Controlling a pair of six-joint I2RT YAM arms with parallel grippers.
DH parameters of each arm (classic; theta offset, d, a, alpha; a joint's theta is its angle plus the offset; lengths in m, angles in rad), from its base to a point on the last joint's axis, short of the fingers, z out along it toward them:
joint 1: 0 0.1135 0.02 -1.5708
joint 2: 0 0 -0.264 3.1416
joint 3: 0.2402 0 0.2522 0
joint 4: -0.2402 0 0.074 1.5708
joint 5: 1.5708 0 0 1.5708
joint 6: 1.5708 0.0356 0 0
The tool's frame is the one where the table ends.
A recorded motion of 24 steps. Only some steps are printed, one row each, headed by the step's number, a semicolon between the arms.
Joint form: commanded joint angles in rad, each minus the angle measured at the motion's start. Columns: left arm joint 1, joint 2, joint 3, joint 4, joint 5, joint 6; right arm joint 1, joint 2, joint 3, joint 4, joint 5, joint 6.
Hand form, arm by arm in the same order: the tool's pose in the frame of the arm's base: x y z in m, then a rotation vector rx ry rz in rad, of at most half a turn. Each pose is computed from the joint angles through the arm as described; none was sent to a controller.
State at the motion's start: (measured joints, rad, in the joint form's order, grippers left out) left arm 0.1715 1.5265 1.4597 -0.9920 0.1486 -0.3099; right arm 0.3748 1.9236 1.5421 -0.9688 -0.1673 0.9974
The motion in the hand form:
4: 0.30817 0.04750 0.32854 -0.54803 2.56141 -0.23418; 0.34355 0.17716 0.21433 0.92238 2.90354 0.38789
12: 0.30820 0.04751 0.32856 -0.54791 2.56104 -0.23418; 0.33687 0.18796 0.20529 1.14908 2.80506 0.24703
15: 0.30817 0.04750 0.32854 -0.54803 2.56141 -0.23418; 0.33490 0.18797 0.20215 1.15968 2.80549 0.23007
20: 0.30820 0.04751 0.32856 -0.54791 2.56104 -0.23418; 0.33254 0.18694 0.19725 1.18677 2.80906 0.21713
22: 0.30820 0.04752 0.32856 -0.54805 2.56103 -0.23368; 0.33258 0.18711 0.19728 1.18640 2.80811 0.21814
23: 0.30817 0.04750 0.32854 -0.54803 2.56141 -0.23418; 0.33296 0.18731 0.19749 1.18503 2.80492 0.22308
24: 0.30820 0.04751 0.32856 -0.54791 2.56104 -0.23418; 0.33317 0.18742 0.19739 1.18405 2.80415 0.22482
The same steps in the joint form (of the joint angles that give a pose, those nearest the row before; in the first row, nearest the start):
4: -0.0019 0.0034 0.0130 0.0015 -0.0023 0.0187; 0.0893 0.0061 -0.0115 0.0256 0.0362 0.0969
12: -0.0019 0.0034 0.0129 0.0019 -0.0023 0.0187; 0.1320 0.0240 -0.0183 0.0115 0.1442 0.2892
15: -0.0019 0.0034 0.0130 0.0015 -0.0023 0.0187; 0.1351 0.0240 -0.0301 0.0126 0.1499 0.2979
20: -0.0019 0.0034 0.0129 0.0019 -0.0023 0.0187; 0.1354 0.0240 -0.0488 0.0164 0.1469 0.3140
22: -0.0019 0.0034 0.0129 0.0019 -0.0027 0.0187; 0.1358 0.0240 -0.0488 0.0175 0.1472 0.3143
23: -0.0019 0.0034 0.0130 0.0015 -0.0023 0.0187; 0.1358 0.0237 -0.0488 0.0217 0.1476 0.3143
24: -0.0019 0.0034 0.0129 0.0019 -0.0023 0.0187; 0.1358 0.0240 -0.0488 0.0236 0.1476 0.3139

